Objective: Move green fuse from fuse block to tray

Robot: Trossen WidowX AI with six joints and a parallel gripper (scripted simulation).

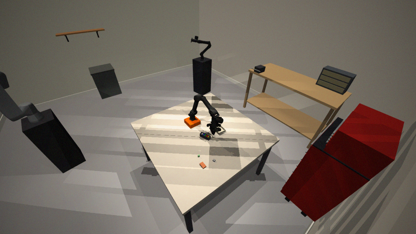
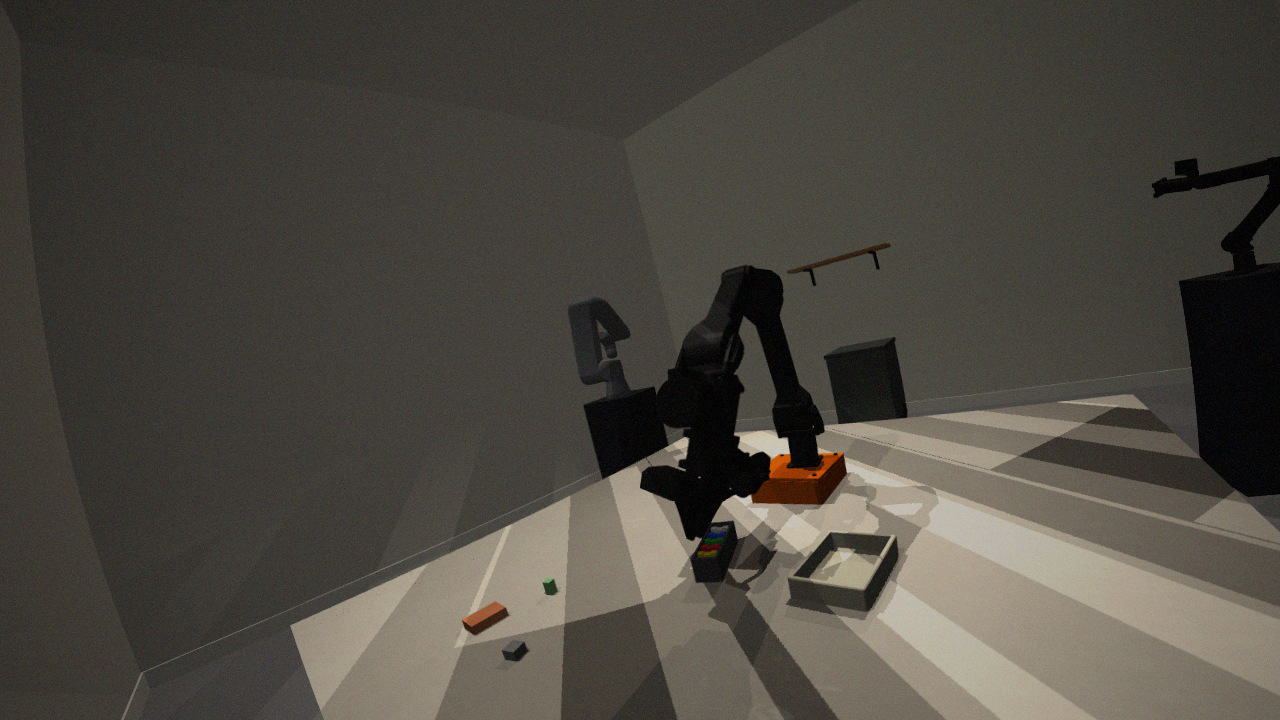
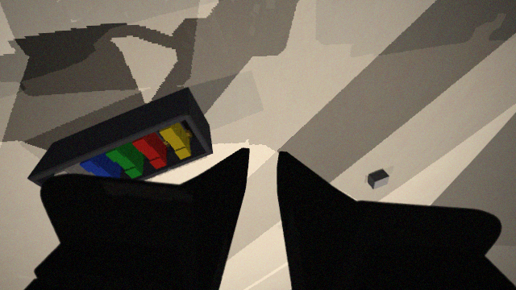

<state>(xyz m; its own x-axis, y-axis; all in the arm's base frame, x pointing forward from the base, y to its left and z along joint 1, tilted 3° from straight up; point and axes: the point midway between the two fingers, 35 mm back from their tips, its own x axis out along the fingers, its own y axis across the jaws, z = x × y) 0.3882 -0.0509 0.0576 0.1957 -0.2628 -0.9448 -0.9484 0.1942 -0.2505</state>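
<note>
The green fuse is 90 mm behind my gripper tip, 20 mm to the right of it and 70 mm below it. Round my gripper tip: grey tray: 60 mm behind, 180 mm to the left, 90 mm below; then brown brick: 150 mm ahead, 310 mm to the right, 80 mm below; then green cube: 40 mm ahead, 260 mm to the right, 80 mm below.
</note>
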